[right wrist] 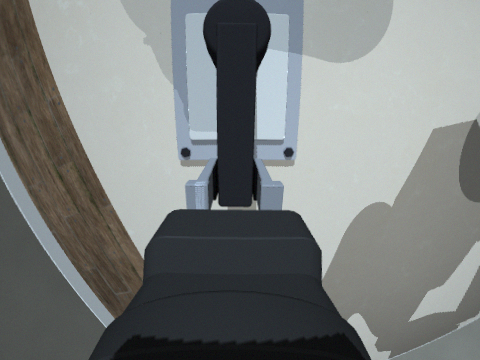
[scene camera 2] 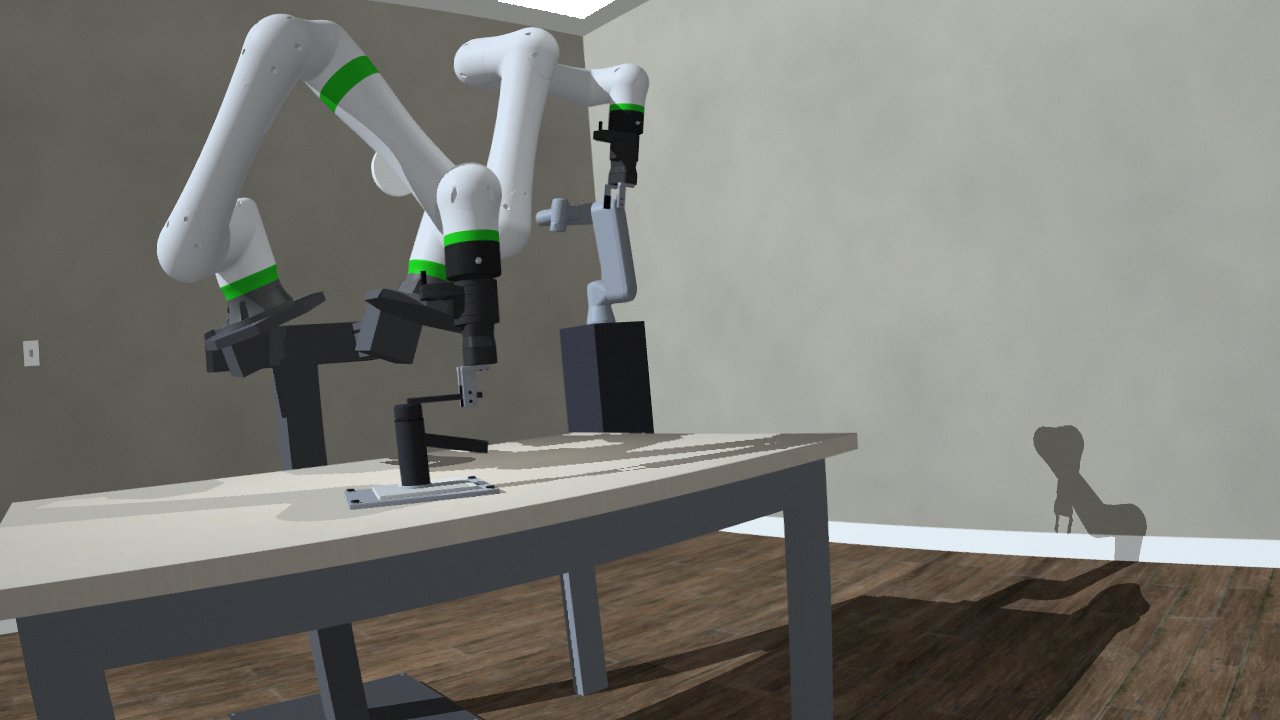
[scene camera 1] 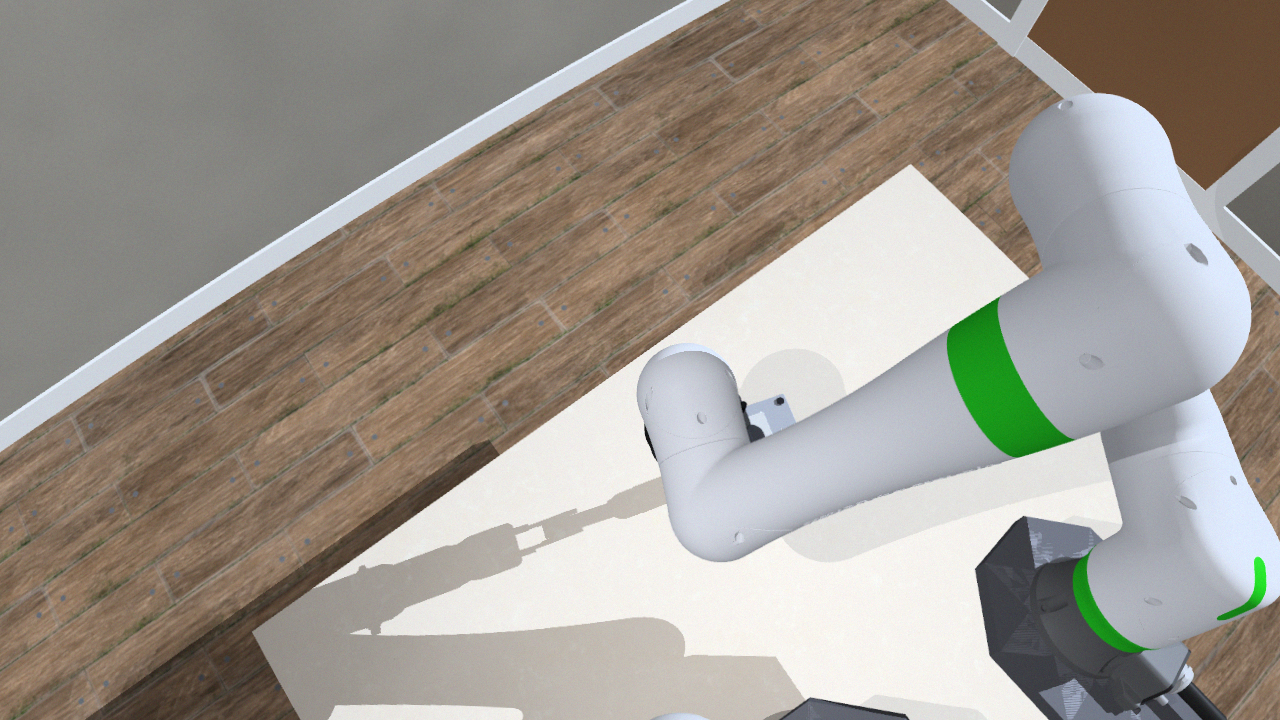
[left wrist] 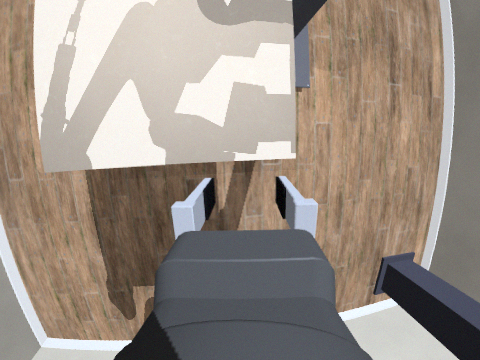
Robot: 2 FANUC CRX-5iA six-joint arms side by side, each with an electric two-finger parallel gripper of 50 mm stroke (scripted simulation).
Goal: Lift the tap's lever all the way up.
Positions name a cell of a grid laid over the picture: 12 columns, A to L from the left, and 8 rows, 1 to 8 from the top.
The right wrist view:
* my right gripper: F4
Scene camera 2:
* my left gripper: F3
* my right gripper: E5
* black tap: D5
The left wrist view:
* my left gripper: G5
